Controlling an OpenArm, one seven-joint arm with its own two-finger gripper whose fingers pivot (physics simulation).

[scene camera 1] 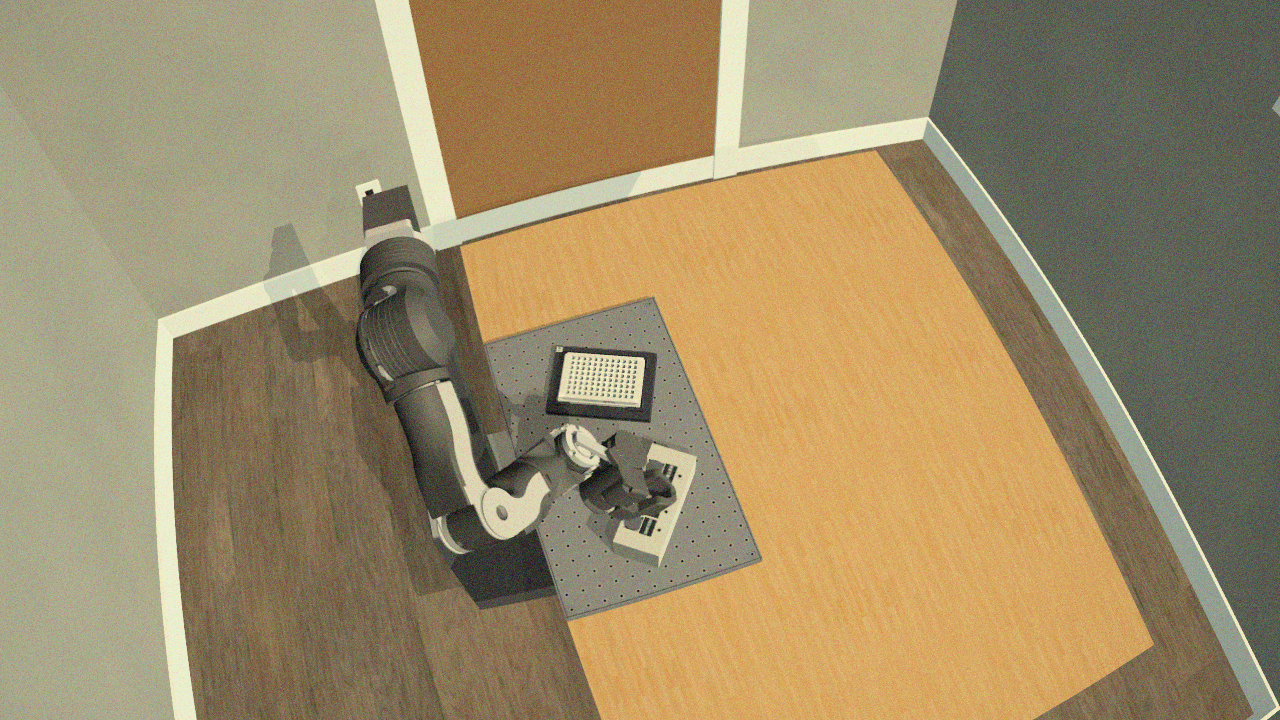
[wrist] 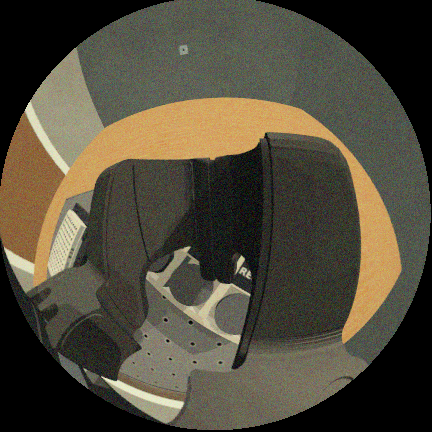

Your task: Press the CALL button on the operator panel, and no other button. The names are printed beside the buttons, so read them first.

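The cream operator panel [scene camera 1: 637,540] [wrist: 212,306] lies under my gripper [scene camera 1: 652,501] [wrist: 221,221]. The gripper is shut and empty, its fingertips pointing down. In the wrist view the tips overlap the panel just beside the upper right of a round grey button [wrist: 185,288], third in the row, whose label is hidden behind the fingers. By its place beside the RESUME button [wrist: 230,314], with "RE" showing, it is the CALL button. Another button [wrist: 162,263] shows in part on the left. I cannot tell whether the tips touch the panel or the button.
The panel stands on a grey perforated board [scene camera 1: 716,530] [wrist: 170,346]. A white well plate [scene camera 1: 601,380] [wrist: 66,246] sits in a dark holder [scene camera 1: 649,380] on the board, off to the panel's side. The board lies on an orange wood surface [scene camera 1: 850,402] [wrist: 200,122].
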